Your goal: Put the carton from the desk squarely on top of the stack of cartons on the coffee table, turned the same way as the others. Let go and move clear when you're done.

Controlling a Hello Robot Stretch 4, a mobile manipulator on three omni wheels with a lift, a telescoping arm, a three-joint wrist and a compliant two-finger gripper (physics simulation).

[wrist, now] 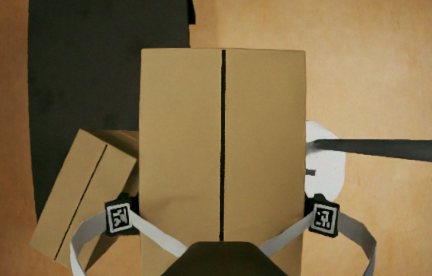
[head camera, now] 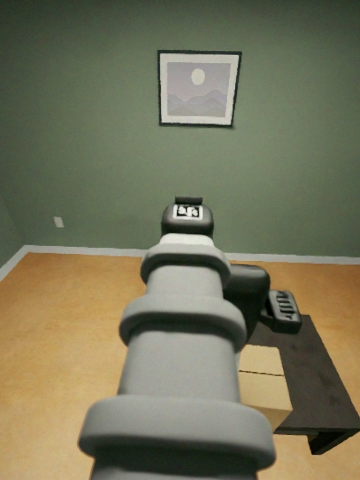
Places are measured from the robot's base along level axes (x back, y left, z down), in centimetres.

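Where they show: hand, its tool point: point(wrist: 221, 203).
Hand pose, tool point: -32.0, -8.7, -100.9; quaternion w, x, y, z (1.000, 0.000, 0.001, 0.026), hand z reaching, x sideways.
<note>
Each offset is from my tool point to the top centre of the thing, as dx, dy, dz. Level surfaces: height alone.
The carton @[+0.0, +0.4, -4.2] point(head camera: 262, 382) point(wrist: 180, 125) is held between the fingertips of my gripper point(wrist: 222, 216), one pad against each long side. Its dark seam runs straight up the wrist view. The stack's top carton @[-25.6, +5.2, +22.6] point(wrist: 82, 200) is at lower left there, beside and lower than the held one. Its seam leans right at the top, roughly 25 degrees off the held carton's seam. The held carton hides part of the stack's right side; how many cartons it has cannot be told. The dark coffee table point(head camera: 325, 370) point(wrist: 75, 75) is under the stack. The arm hides the fingertips in the head view.
My white round base point(wrist: 330, 175) and dark mast point(wrist: 380, 148) are at the right of the wrist view. A green wall point(head camera: 90, 150) with a framed picture point(head camera: 199, 120) stands beyond the table in the head view. The wooden floor @[dz +103.6] point(head camera: 60, 340) surrounds the table.
</note>
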